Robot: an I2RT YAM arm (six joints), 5 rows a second.
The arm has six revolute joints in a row. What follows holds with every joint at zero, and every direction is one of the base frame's.
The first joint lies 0.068 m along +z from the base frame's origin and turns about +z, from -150 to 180 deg.
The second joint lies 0.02 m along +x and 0.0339 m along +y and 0.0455 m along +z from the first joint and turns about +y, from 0 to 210 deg.
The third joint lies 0.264 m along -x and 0.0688 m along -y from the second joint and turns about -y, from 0 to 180 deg.
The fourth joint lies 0.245 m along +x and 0.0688 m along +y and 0.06 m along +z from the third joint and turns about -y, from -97 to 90 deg.
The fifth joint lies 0.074 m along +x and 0.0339 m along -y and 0.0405 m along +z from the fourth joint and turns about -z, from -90 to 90 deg.
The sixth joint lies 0.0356 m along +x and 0.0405 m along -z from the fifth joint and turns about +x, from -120 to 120 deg.
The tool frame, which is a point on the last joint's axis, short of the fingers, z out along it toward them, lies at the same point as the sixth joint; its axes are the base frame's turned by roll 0, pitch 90 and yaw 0 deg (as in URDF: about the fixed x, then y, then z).
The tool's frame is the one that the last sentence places.
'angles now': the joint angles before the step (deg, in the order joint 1, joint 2, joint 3, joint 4, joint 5, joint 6). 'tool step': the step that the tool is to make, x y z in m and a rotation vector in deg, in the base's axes. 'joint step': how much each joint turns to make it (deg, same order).
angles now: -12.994 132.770 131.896 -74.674 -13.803 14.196
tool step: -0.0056 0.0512 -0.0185 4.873 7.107 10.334
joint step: 5.771 0.027 -3.723 -5.211 -4.283 -4.042
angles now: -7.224 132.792 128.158 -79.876 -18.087 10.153
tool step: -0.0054 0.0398 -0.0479 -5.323 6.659 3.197
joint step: 5.393 -0.013 -10.611 4.892 5.924 1.982
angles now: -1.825 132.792 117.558 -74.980 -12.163 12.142
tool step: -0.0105 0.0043 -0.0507 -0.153 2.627 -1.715
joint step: 0.529 0.005 -11.637 9.501 0.174 2.299
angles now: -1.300 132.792 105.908 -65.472 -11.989 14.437
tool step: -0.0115 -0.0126 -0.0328 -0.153 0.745 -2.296
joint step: -1.703 -0.005 -7.814 7.198 0.153 0.614
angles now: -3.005 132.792 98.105 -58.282 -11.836 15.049
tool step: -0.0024 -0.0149 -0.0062 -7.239 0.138 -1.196
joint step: -1.414 -0.001 -1.352 1.702 7.235 0.138
